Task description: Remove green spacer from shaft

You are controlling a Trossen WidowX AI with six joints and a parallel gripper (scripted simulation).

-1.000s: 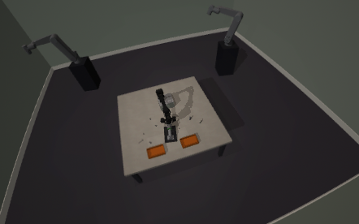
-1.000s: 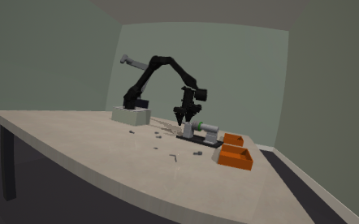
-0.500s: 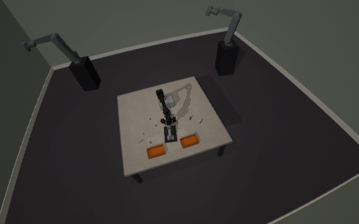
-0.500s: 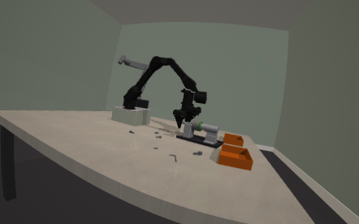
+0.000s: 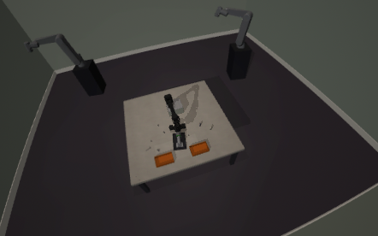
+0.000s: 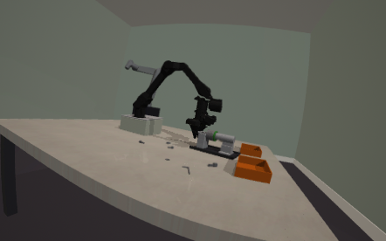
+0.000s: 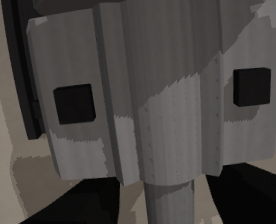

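Now: gripper tip 70 mm short of the grey shaft and 30 mm below it. From my gripper tip the other things lie so: green spacer 100 mm ahead, 30 mm above.
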